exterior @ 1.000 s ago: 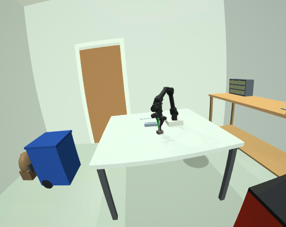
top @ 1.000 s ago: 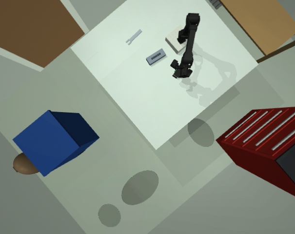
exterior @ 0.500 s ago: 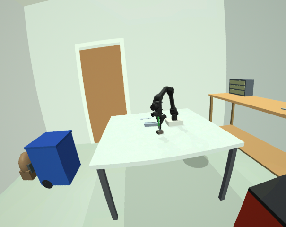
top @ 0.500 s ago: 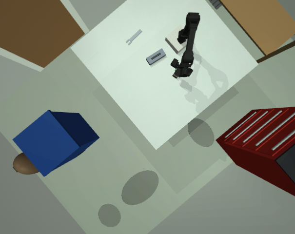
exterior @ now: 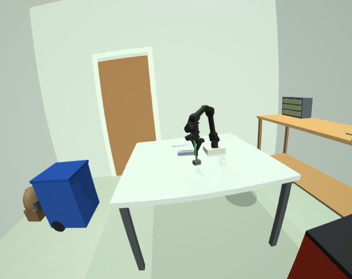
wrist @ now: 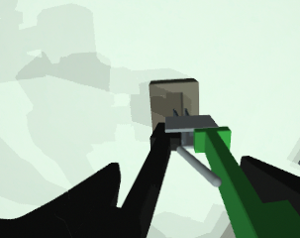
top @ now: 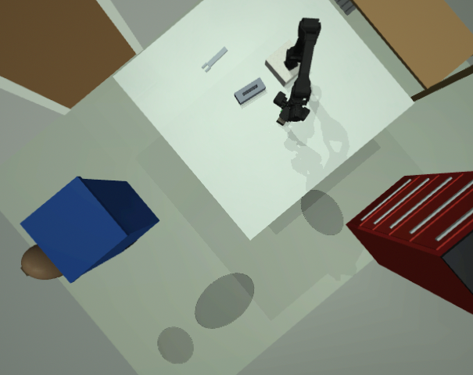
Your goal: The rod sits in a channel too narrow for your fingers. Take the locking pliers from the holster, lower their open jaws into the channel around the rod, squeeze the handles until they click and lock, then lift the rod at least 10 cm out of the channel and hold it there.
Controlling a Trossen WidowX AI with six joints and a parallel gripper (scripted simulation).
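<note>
My gripper tip is now 9 cm short of the grey channel block, 25 cm to the left of it and 12 cm above it. Also, from my gripper tip: flat grey wrench-like tool (19 cm ahead, 52 cm to the right, 13 cm below); brown holster (13 cm below); dark rod (8 cm ahead, 25 cm to the right, 13 cm below).
</note>
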